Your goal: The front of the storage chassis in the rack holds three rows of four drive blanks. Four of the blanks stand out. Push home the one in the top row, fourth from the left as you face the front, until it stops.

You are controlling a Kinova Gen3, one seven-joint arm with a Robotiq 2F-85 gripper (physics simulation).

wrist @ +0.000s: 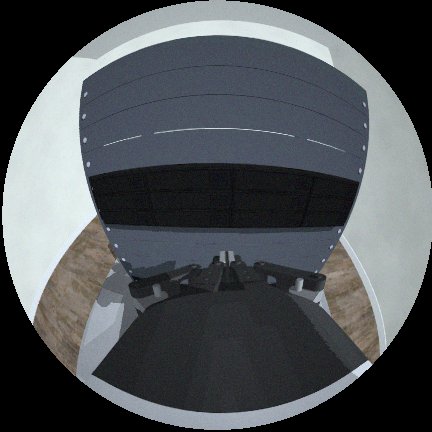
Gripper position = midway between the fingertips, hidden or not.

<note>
In view: my gripper (226, 259) and a rack (165, 200).
</note>
